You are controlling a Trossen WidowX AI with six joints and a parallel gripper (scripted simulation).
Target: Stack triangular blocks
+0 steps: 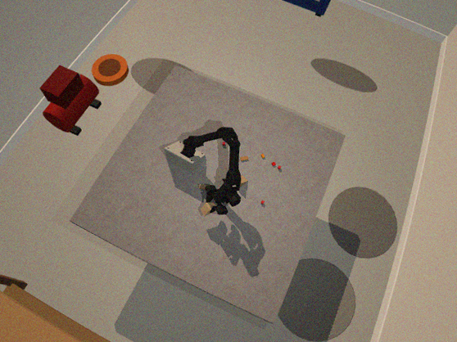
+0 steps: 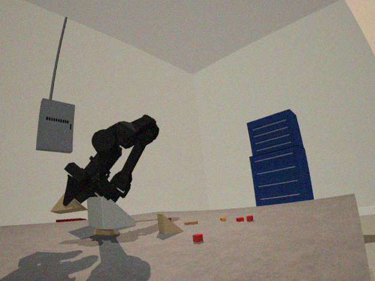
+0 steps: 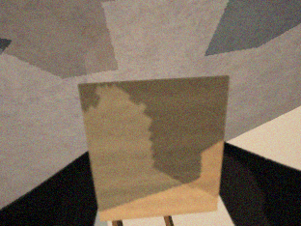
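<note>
Now: the flat tan bar 20 mm behind my gripper tip, 430 mm to the left of it and 100 mm below it. Also, from my gripper tip: small orange cube (60 mm ahead, 510 mm to the left, 100 mm below).
</note>
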